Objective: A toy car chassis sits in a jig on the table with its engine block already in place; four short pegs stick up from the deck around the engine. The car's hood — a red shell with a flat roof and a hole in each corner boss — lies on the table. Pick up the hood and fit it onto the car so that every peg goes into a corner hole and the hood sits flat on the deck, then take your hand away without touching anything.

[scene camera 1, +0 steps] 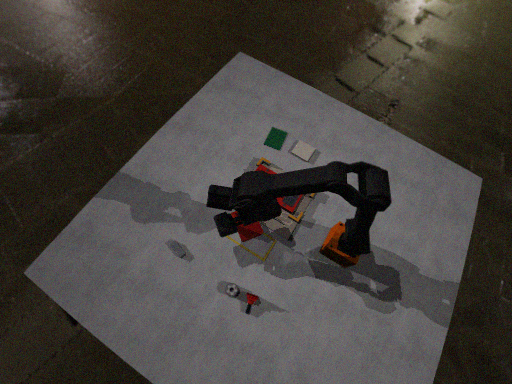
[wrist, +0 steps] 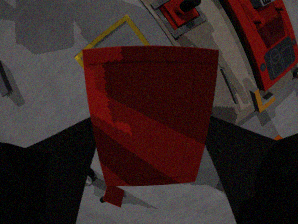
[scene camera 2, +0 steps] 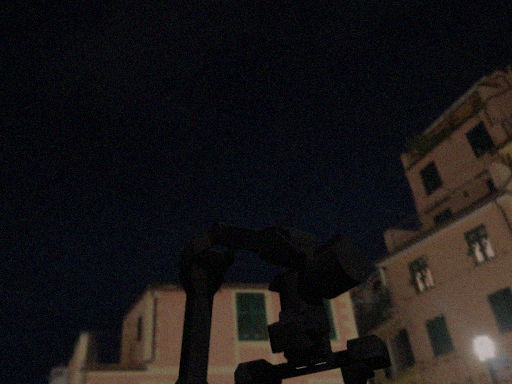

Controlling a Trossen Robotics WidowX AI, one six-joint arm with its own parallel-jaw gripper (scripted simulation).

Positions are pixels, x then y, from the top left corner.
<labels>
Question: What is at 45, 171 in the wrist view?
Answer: The gripper.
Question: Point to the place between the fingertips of the gripper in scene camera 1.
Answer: At 247, 224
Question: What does the gripper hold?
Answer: A red hood.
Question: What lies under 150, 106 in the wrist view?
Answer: A red hood.
</labels>
